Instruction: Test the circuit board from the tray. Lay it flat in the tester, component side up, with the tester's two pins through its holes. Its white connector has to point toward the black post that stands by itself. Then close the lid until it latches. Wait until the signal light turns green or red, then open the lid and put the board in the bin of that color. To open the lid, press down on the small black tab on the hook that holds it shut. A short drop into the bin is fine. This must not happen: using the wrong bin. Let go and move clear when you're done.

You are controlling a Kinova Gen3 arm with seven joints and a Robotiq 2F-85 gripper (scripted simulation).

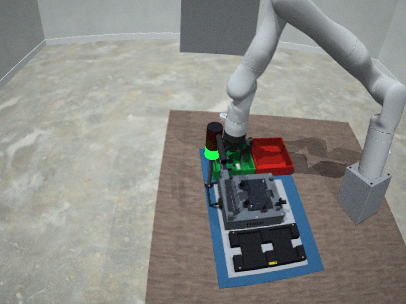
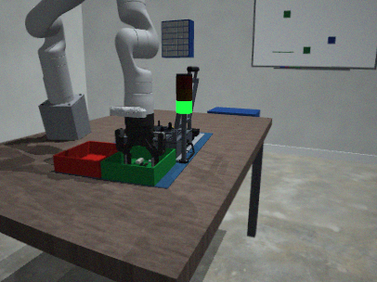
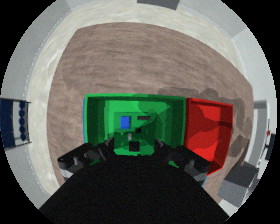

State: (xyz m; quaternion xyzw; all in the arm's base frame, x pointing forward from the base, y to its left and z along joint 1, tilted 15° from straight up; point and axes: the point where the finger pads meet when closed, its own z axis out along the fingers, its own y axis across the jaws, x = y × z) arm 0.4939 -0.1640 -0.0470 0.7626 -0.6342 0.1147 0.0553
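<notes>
Now: the green bin right at my hand. Round my hand: green circuit board (1 cm below); then clear lid (21 cm to the left, 17 cm above, 4 cm ahead); then red bin (15 cm behind, 3 cm to the right).
</notes>
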